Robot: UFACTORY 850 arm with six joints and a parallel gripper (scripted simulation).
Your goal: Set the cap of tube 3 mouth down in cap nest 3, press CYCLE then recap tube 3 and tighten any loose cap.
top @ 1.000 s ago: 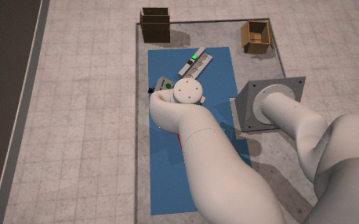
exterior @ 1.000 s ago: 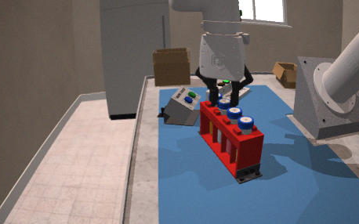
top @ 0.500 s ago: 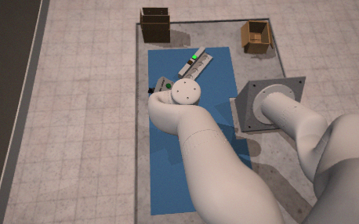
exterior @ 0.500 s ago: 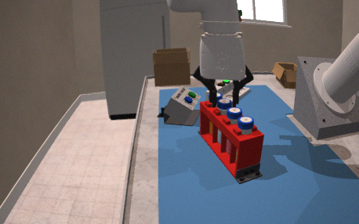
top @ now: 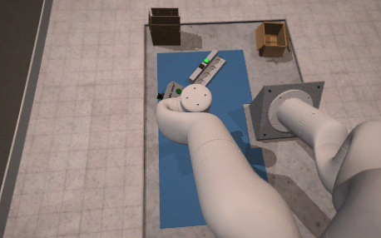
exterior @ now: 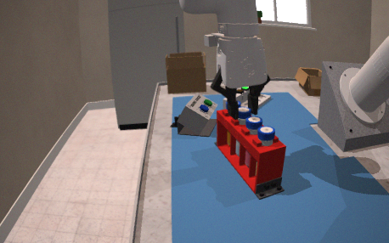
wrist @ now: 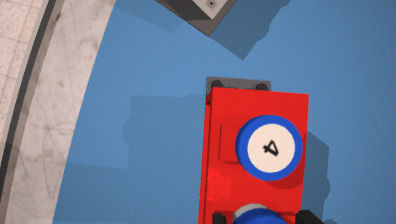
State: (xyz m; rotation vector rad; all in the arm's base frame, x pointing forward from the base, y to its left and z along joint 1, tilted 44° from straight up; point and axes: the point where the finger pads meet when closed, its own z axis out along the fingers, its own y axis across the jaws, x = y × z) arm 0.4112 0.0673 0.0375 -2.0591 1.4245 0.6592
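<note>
Right now the blue cap is 10 mm below my hand. From my hand the other things lie so: blue key: 170 mm to the right, 80 mm ahead, 60 mm below; grey key housing: 190 mm to the right, 80 mm below, 80 mm ahead; cap marked 4: 50 mm to the right, 20 mm below, 10 mm ahead.
</note>
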